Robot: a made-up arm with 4 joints. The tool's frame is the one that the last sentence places. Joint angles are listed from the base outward.
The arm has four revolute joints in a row. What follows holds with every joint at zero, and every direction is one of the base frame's.
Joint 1 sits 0.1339 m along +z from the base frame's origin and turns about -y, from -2.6 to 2.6 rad.
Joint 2 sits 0.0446 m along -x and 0.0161 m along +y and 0.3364 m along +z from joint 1 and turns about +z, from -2.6 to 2.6 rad.
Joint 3 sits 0.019 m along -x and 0.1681 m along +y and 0.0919 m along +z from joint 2 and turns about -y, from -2.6 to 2.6 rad.
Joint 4 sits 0.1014 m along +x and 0.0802 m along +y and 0.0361 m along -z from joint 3 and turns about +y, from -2.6 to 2.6 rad.
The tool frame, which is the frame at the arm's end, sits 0.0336 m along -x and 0.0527 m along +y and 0.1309 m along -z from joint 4; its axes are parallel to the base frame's.
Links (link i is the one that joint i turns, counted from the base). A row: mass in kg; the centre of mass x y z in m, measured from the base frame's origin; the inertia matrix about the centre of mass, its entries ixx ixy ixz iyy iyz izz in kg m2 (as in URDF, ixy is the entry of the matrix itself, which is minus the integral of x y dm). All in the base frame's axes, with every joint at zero. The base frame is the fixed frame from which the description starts. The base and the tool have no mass.
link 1: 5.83; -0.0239 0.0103 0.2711; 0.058 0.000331 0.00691 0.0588 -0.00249 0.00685
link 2: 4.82; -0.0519 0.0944 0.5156; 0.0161 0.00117 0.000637 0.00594 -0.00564 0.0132
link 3: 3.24; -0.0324 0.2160 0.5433; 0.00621 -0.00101 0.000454 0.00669 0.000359 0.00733
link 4: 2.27; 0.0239 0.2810 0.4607; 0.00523 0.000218 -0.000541 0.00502 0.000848 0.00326
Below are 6 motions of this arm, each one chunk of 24 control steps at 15 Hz.
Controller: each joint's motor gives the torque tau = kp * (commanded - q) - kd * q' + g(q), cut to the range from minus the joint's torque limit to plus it. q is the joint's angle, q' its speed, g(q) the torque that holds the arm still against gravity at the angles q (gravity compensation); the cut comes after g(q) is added. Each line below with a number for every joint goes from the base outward.
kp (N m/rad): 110 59 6.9 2.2
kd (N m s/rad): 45 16 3.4 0.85
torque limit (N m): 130 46 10 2.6
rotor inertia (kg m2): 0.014 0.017 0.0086 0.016
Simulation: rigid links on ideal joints. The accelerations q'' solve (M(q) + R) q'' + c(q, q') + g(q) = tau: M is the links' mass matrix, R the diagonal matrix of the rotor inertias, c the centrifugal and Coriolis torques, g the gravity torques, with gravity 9.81 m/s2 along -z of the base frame. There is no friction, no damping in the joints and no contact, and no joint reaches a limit. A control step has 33 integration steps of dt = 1/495 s. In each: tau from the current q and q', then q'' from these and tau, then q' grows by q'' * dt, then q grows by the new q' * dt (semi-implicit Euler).
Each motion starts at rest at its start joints. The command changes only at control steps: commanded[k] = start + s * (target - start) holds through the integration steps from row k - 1 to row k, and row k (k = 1, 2, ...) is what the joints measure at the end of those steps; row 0 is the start. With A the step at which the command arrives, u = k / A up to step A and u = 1 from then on. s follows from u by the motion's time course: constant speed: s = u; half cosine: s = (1 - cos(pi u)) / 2; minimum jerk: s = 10 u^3 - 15 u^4 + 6 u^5; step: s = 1 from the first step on.
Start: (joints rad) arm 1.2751 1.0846 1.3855 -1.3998
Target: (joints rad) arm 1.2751 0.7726 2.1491 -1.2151
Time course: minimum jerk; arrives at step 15
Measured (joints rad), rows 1 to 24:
1: 1.2751 1.0844 1.3858 -1.3997
2: 1.2752 1.0833 1.3875 -1.3991
3: 1.2754 1.0799 1.3928 -1.3975
4: 1.2757 1.0731 1.4035 -1.3942
5: 1.2761 1.0618 1.4213 -1.3888
6: 1.2765 1.0457 1.4472 -1.3810
7: 1.2768 1.0248 1.4813 -1.3707
8: 1.2770 0.9998 1.5231 -1.3583
9: 1.2769 0.9718 1.5711 -1.3442
10: 1.2767 0.9424 1.6234 -1.3291
11: 1.2762 0.9132 1.6775 -1.3137
12: 1.2757 0.8859 1.7309 -1.2988
13: 1.2750 0.8617 1.7813 -1.2851
14: 1.2744 0.8417 1.8270 -1.2730
15: 1.2739 0.8259 1.8673 -1.2630
16: 1.2736 0.8137 1.9026 -1.2547
17: 1.2734 0.8044 1.9336 -1.2480
18: 1.2734 0.7972 1.9609 -1.2426
19: 1.2735 0.7917 1.9849 -1.2383
20: 1.2737 0.7875 2.0060 -1.2349
21: 1.2739 0.7842 2.0244 -1.2322
22: 1.2741 0.7817 2.0406 -1.2299
23: 1.2743 0.7798 2.0547 -1.2281
24: 1.2745 0.7783 2.0671 -1.2265

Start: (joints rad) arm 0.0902 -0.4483 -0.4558 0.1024
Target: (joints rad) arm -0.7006 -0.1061 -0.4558 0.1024
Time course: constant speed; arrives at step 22
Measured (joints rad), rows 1 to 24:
1: 0.0864 -0.4439 -0.4559 0.1025
2: 0.0778 -0.4367 -0.4567 0.1036
3: 0.0651 -0.4277 -0.4576 0.1048
4: 0.0486 -0.4174 -0.4584 0.1059
5: 0.0289 -0.4061 -0.4589 0.1067
6: 0.0067 -0.3940 -0.4592 0.1071
7: -0.0179 -0.3813 -0.4594 0.1073
8: -0.0442 -0.3681 -0.4594 0.1074
9: -0.0722 -0.3545 -0.4594 0.1072
10: -0.1014 -0.3406 -0.4592 0.1070
11: -0.1318 -0.3264 -0.4590 0.1067
12: -0.1630 -0.3119 -0.4588 0.1064
13: -0.1951 -0.2973 -0.4585 0.1061
14: -0.2277 -0.2825 -0.4582 0.1058
15: -0.2609 -0.2676 -0.4580 0.1055
16: -0.2946 -0.2525 -0.4577 0.1053
17: -0.3286 -0.2374 -0.4575 0.1050
18: -0.3629 -0.2222 -0.4572 0.1048
19: -0.3975 -0.2070 -0.4570 0.1046
20: -0.4323 -0.1916 -0.4568 0.1044
21: -0.4673 -0.1763 -0.4567 0.1043
22: -0.5025 -0.1609 -0.4565 0.1042
23: -0.5338 -0.1500 -0.4559 0.1044
24: -0.5606 -0.1419 -0.4547 0.1037

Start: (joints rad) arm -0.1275 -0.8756 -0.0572 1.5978
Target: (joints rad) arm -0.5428 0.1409 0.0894 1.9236
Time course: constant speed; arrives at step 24
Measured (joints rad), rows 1 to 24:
1: -0.1298 -0.8677 -0.0555 1.6009
2: -0.1345 -0.8520 -0.0535 1.6057
3: -0.1410 -0.8301 -0.0511 1.6117
4: -0.1493 -0.8034 -0.0484 1.6186
5: -0.1589 -0.7732 -0.0454 1.6263
6: -0.1697 -0.7401 -0.0421 1.6348
7: -0.1816 -0.7049 -0.0385 1.6439
8: -0.1943 -0.6681 -0.0346 1.6535
9: -0.2077 -0.6301 -0.0305 1.6638
10: -0.2217 -0.5910 -0.0261 1.6744
11: -0.2363 -0.5513 -0.0216 1.6855
12: -0.2512 -0.5109 -0.0169 1.6969
13: -0.2666 -0.4701 -0.0120 1.7087
14: -0.2822 -0.4290 -0.0070 1.7207
15: -0.2981 -0.3876 -0.0019 1.7329
16: -0.3142 -0.3460 0.0034 1.7454
17: -0.3304 -0.3043 0.0088 1.7580
18: -0.3469 -0.2624 0.0142 1.7708
19: -0.3634 -0.2204 0.0197 1.7836
20: -0.3800 -0.1783 0.0253 1.7966
21: -0.3968 -0.1362 0.0310 1.8097
22: -0.4136 -0.0940 0.0367 1.8229
23: -0.4304 -0.0518 0.0425 1.8361
24: -0.4473 -0.0096 0.0483 1.8494

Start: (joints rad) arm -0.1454 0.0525 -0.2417 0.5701
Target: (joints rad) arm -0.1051 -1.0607 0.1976 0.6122
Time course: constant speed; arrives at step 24
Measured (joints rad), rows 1 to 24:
1: -0.1439 0.0443 -0.2419 0.5726
2: -0.1421 0.0280 -0.2399 0.5758
3: -0.1405 0.0048 -0.2355 0.5784
4: -0.1391 -0.0239 -0.2289 0.5805
5: -0.1380 -0.0567 -0.2203 0.5819
6: -0.1370 -0.0929 -0.2102 0.5830
7: -0.1361 -0.1315 -0.1987 0.5838
8: -0.1352 -0.1720 -0.1862 0.5845
9: -0.1344 -0.2139 -0.1727 0.5852
10: -0.1334 -0.2569 -0.1585 0.5859
11: -0.1325 -0.3007 -0.1437 0.5866
12: -0.1315 -0.3452 -0.1284 0.5874
13: -0.1304 -0.3901 -0.1127 0.5882
14: -0.1293 -0.4354 -0.0966 0.5892
15: -0.1281 -0.4809 -0.0801 0.5902
16: -0.1269 -0.5266 -0.0635 0.5913
17: -0.1257 -0.5725 -0.0466 0.5925
18: -0.1244 -0.6185 -0.0295 0.5937
19: -0.1230 -0.6647 -0.0122 0.5951
20: -0.1217 -0.7108 0.0052 0.5964
21: -0.1203 -0.7571 0.0227 0.5979
22: -0.1189 -0.8033 0.0403 0.5993
23: -0.1174 -0.8496 0.0580 0.6008
24: -0.1159 -0.8959 0.0758 0.6024

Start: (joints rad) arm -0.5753 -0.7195 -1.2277 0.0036
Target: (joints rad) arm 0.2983 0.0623 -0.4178 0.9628
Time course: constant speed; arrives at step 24
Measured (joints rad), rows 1 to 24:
1: -0.5725 -0.7153 -1.2206 0.0082
2: -0.5651 -0.7053 -1.2092 0.0174
3: -0.5529 -0.6901 -1.1953 0.0316
4: -0.5367 -0.6706 -1.1795 0.0504
5: -0.5170 -0.6477 -1.1620 0.0733
6: -0.4944 -0.6223 -1.1431 0.0997
7: -0.4694 -0.5949 -1.1228 0.1288
8: -0.4424 -0.5662 -1.1011 0.1601
9: -0.4139 -0.5364 -1.0782 0.1931
10: -0.3840 -0.5058 -1.0540 0.2276
11: -0.3529 -0.4746 -1.0288 0.2632
12: -0.3210 -0.4431 -1.0026 0.2996
13: -0.2883 -0.4112 -0.9755 0.3367
14: -0.2550 -0.3791 -0.9476 0.3744
15: -0.2212 -0.3468 -0.9190 0.4125
16: -0.1870 -0.3145 -0.8897 0.4509
17: -0.1524 -0.2820 -0.8599 0.4897
18: -0.1175 -0.2495 -0.8295 0.5286
19: -0.0824 -0.2170 -0.7987 0.5677
20: -0.0470 -0.1844 -0.7675 0.6070
21: -0.0115 -0.1518 -0.7359 0.6464
22: 0.0241 -0.1192 -0.7040 0.6860
23: 0.0599 -0.0866 -0.6719 0.7256
24: 0.0958 -0.0540 -0.6395 0.7652

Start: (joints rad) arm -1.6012 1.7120 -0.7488 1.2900
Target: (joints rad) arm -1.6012 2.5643 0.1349 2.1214
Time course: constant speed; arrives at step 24
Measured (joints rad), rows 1 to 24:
1: -1.6009 1.7182 -0.7429 1.2959
2: -1.6006 1.7311 -0.7333 1.3065
3: -1.6004 1.7493 -0.7206 1.3208
4: -1.6002 1.7715 -0.7050 1.3380
5: -1.6001 1.7968 -0.6868 1.3579
6: -1.6000 1.8245 -0.6665 1.3799
7: -1.5999 1.8540 -0.6441 1.4039
8: -1.5999 1.8850 -0.6199 1.4296
9: -1.5999 1.9169 -0.5942 1.4566
10: -1.5998 1.9497 -0.5671 1.4849
11: -1.5998 1.9832 -0.5388 1.5142
12: -1.5998 2.0170 -0.5094 1.5444
13: -1.5998 2.0513 -0.4791 1.5753
14: -1.5998 2.0859 -0.4479 1.6068
15: -1.5999 2.1206 -0.4161 1.6389
16: -1.5999 2.1555 -0.3836 1.6714
17: -1.5999 2.1906 -0.3505 1.7043
18: -1.5999 2.2257 -0.3170 1.7374
19: -1.5999 2.2610 -0.2831 1.7709
20: -1.5999 2.2963 -0.2488 1.8046
21: -1.5999 2.3316 -0.2141 1.8384
22: -1.5999 2.3670 -0.1792 1.8724
23: -1.5999 2.4024 -0.1441 1.9065
24: -1.5999 2.4378 -0.1087 1.9408

